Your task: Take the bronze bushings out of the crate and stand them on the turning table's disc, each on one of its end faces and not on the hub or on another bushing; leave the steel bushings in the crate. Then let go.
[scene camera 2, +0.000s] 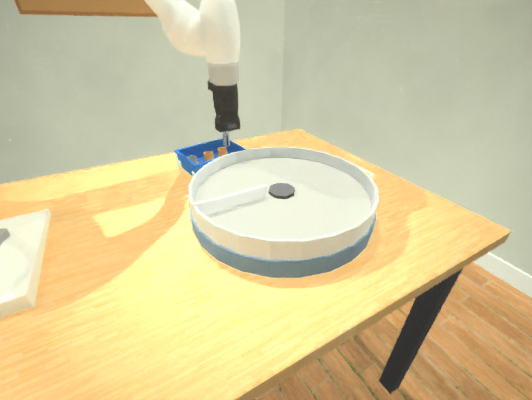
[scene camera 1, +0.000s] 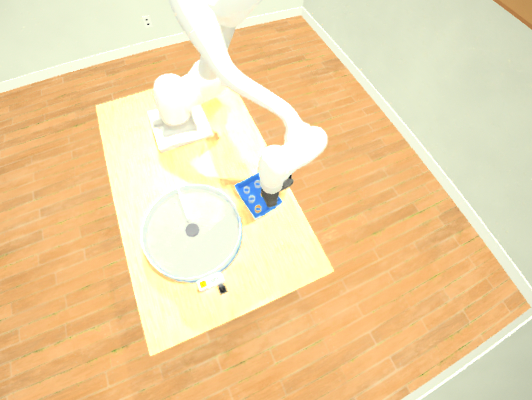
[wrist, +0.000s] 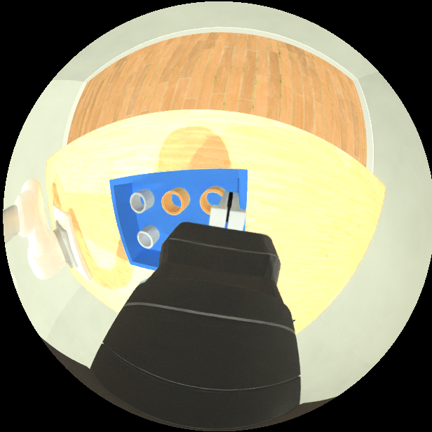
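Where they show: gripper, fingertip midpoint: (scene camera 2: 226, 145) (scene camera 1: 273, 203); arm's base, link origin: (scene camera 1: 178, 122).
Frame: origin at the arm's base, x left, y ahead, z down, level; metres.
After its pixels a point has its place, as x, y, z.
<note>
The blue crate (scene camera 1: 241, 196) {0.190, 0.562, -0.030} (scene camera 2: 183, 160) {0.268, 0.480, -0.013} (wrist: 120, 215) holds bronze and steel bushings. One bronze bushing (scene camera 2: 208, 155) {0.285, 0.563, -0.008} (wrist: 186, 198) stands in it. A second bronze bushing (scene camera 2: 222, 151) {0.298, 0.615, -0.008} (wrist: 202, 201) stands closer to the fingers and is partly covered by them in the wrist view. A third bronze bushing (scene camera 1: 258, 212) {0.242, 0.652, -0.001} shows in scene camera 1. Steel bushings (scene camera 2: 192, 158) {0.299, 0.513, -0.001} (wrist: 150, 198) stand towards the other end. My gripper (scene camera 2: 226, 144) {0.321, 0.637, -0.018} (wrist: 229, 200) is shut above the crate, pointing down beside the second bronze bushing; no bushing shows between its fingers. The disc (scene camera 1: 165, 245) {-0.185, 0.679, -0.034} (scene camera 2: 320, 215) {-0.178, 0.678, -0.034} bears no bushing.
The turning table has a raised rim (scene camera 2: 285, 249) {-0.248, 0.557, -0.046}, a dark hub (scene camera 1: 192, 230) {-0.060, 0.654, -0.042} (scene camera 2: 281, 190) {-0.065, 0.646, -0.042} and a white divider bar (scene camera 1: 183, 205) {-0.068, 0.537, -0.064} (scene camera 2: 230, 200) {-0.073, 0.520, -0.054}. A small box with a yellow button (scene camera 1: 203, 284) {-0.072, 0.887, -0.039} sits beside it. The arm's base plate (scene camera 1: 185, 140) {0.012, 0.141, -0.004} is at the table's other end.
</note>
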